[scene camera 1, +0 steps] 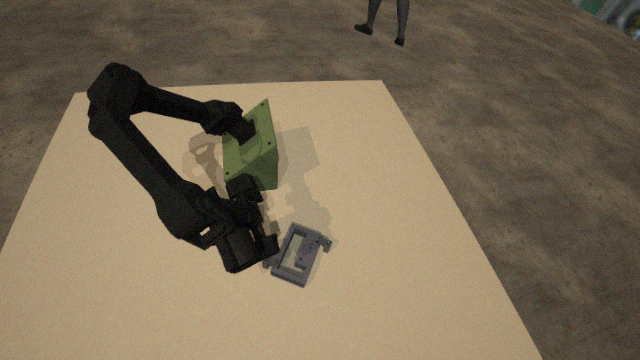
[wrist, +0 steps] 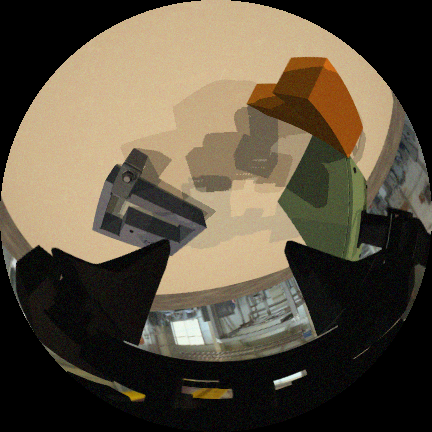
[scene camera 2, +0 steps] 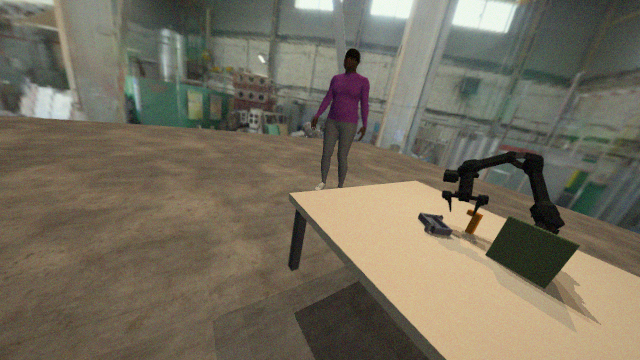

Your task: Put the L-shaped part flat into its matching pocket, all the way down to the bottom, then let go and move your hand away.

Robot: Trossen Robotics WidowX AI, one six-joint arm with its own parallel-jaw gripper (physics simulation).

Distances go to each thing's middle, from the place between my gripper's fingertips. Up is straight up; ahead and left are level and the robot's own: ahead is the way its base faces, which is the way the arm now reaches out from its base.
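There's an orange L-shaped part [wrist: 309,94], and my gripper is 110 mm to the left of it, 40 mm past it and 50 mm above it. Then there's a grey pocket fixture [scene camera 1: 294,261], and that fixture is 70 mm ahead of my hand, 60 mm to the left of it and 80 mm below it.
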